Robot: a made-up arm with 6 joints.
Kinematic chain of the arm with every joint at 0, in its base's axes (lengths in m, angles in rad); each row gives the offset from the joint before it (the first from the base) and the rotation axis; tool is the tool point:
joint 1: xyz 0 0 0.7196 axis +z
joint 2: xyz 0.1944 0 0 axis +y
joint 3: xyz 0 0 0.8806 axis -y
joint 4: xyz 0 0 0.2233 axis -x
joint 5: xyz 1.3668 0 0 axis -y
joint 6: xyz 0.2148 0 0 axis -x
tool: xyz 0 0 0
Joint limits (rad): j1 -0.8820..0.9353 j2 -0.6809..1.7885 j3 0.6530..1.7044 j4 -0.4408..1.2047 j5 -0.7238..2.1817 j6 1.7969..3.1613
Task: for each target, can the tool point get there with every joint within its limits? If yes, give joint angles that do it. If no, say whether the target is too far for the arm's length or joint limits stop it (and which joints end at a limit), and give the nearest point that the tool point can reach.
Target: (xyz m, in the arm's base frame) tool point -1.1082 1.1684 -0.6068
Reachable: no: joint limits stop it (at a limit: joint 1, joint 2, joint 3, joint 4) | nearest point 0.9585 1.5794 -0.4798 | short by 2.111 m
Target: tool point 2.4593 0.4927 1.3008
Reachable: yes | joints 0.1996 0.9553 0.8640 0.7068 -0.0335 2.9069
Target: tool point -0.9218 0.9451 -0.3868
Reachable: no: joint limits stop it (at a limit: joint 1, joint 2, joint 3, joint 4, joint 5) | nearest point 0.9589 1.5769 -0.4775 | short by 1.986 m
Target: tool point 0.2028 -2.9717 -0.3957
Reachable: no: too far | nearest point 1.3772 -1.8817 -0.3315 | short by 1.604 m
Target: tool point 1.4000 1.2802 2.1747
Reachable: yes | joints 0.7319 0.9681 1.4253 0.0822 1.8928 2.5608
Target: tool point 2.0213 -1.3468 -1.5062
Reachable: no: too far | nearest point 1.6249 -1.0826 -0.7943 | short by 0.857 m
